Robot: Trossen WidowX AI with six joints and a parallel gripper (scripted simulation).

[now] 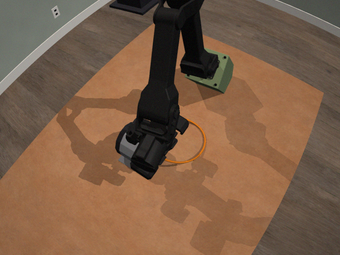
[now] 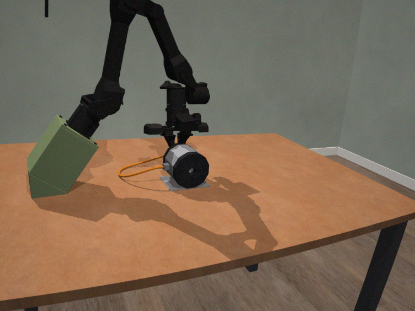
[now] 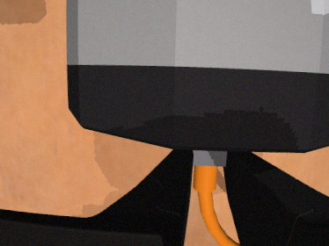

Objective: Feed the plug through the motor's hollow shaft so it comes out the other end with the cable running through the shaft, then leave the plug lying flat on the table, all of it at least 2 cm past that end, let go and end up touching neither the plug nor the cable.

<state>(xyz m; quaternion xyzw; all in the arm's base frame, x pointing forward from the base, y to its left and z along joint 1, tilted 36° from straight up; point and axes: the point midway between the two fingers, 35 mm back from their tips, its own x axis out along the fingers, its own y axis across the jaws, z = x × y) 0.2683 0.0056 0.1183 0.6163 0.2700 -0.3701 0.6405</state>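
Right now my hand is 30 mm above the grey plug and 20 mm to the left of it.
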